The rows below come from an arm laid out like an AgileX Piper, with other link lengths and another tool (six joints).
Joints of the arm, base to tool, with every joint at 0 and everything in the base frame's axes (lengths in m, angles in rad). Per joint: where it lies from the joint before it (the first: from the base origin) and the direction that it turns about. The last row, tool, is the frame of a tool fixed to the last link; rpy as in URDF.
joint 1: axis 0 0 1 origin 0 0 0.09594
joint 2: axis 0 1 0 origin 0 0 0
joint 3: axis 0 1 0 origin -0.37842 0 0.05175
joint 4: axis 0.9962 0 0.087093 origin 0.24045 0 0.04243
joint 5: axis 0 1 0 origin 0 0 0
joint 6: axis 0.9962 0 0.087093 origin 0.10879 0 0.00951
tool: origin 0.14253 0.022 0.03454 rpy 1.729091 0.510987 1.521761
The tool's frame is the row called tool.
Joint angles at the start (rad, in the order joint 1, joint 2, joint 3, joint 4, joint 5, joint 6):
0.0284 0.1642 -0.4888 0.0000 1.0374 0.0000
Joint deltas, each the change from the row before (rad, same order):
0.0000 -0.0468 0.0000 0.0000 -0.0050 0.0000
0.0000 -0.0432 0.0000 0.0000 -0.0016 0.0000
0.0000 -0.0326 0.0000 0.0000 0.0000 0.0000
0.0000 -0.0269 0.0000 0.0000 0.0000 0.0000
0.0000 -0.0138 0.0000 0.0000 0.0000 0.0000
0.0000 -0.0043 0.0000 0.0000 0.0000 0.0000
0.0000 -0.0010 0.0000 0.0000 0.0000 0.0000
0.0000 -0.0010 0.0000 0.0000 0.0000 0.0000
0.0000 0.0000 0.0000 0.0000 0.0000 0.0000
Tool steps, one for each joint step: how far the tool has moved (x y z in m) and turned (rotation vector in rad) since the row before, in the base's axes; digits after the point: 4 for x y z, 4 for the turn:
-0.0041 -0.0001 0.0042 0.0015 -0.0518 0.0000
-0.0043 -0.0001 0.0031 0.0013 -0.0448 0.0000
-0.0035 -0.0001 0.0019 0.0009 -0.0326 0.0000
-0.0029 -0.0001 0.0015 0.0008 -0.0269 0.0000
-0.0015 0.0000 0.0007 0.0004 -0.0138 0.0000
-0.0005 0.0000 0.0002 0.0001 -0.0043 0.0000
-0.0001 0.0000 0.0001 0.0000 -0.0010 0.0000
-0.0001 0.0000 0.0001 0.0000 -0.0010 0.0000
0.0000 0.0000 0.0000 0.0000 0.0000 0.0000

